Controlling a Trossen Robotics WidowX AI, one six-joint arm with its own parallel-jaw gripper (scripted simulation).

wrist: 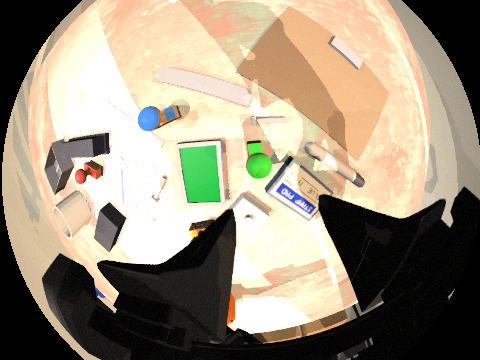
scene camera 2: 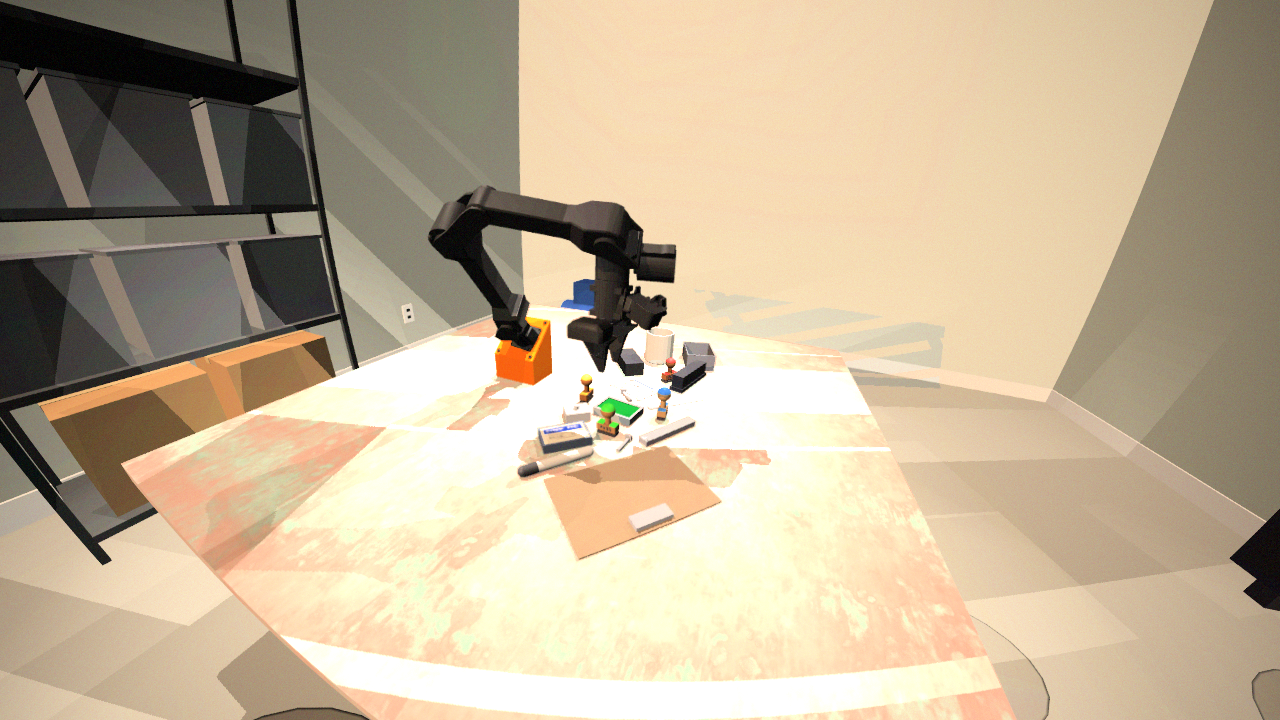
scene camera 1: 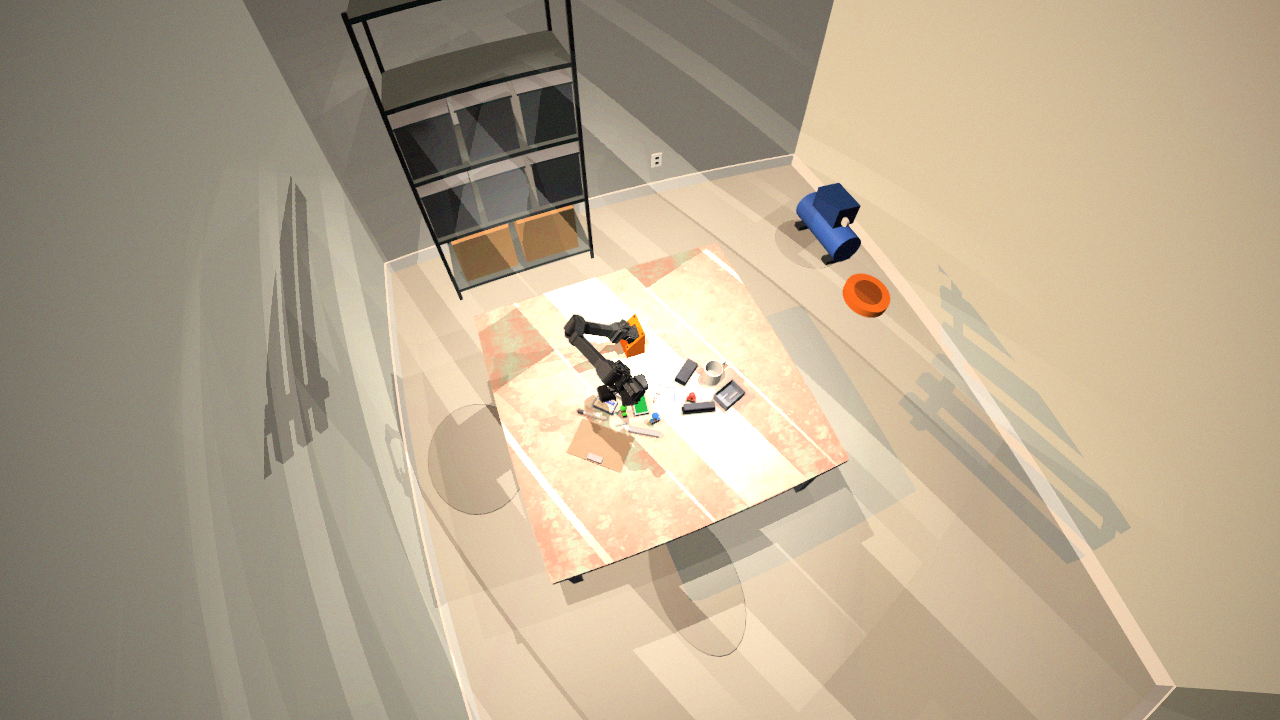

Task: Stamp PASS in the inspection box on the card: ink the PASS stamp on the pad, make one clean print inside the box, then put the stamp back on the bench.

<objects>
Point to a brown board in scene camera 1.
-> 593,442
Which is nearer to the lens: the marker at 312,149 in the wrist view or the black block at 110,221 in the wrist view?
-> The marker.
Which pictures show the brown board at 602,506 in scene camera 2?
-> The wrist view, scene camera 2 and scene camera 1: all of them.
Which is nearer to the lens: the blue-knobbed stamp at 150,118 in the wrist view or the marker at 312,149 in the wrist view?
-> The blue-knobbed stamp.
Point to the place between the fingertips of my gripper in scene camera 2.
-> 608,367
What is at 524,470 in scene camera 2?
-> A marker.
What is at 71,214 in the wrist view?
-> A mug.
</objects>
